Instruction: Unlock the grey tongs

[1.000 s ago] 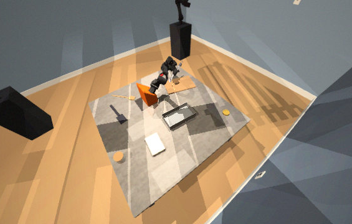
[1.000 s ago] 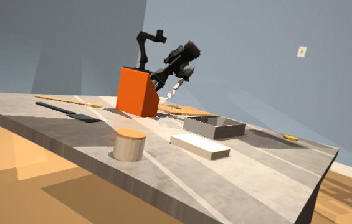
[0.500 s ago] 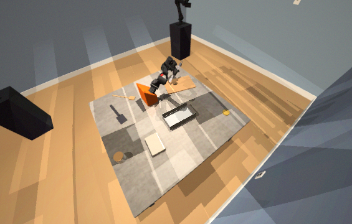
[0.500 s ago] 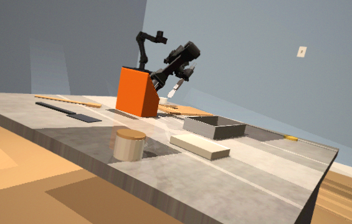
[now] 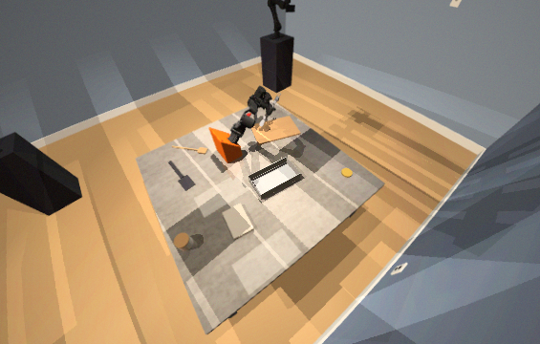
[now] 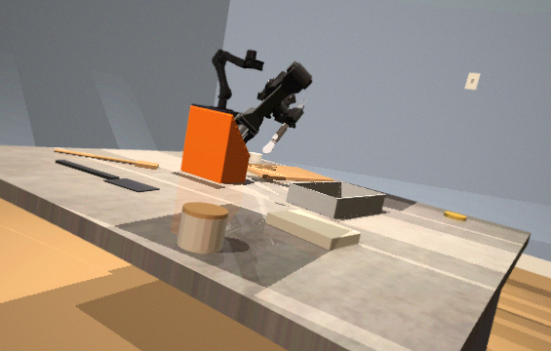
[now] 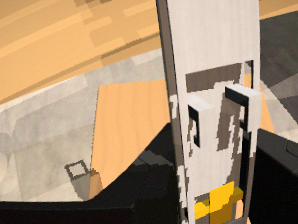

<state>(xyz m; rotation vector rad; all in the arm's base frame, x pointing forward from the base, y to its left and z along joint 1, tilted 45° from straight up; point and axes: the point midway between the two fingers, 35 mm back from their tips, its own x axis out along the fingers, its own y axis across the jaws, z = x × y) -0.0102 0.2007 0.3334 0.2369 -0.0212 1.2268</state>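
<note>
The yellow lock piece is 10 mm behind my gripper tip, 30 mm to the right of it and 20 mm above it. From my gripper tip the other things lie so: black spatula 90 mm behind, 810 mm to the right, 200 mm below; then roasting tin 370 mm ahead, 340 mm to the right, 170 mm below; then wooden board 10 mm to the right, 190 mm below.
</note>
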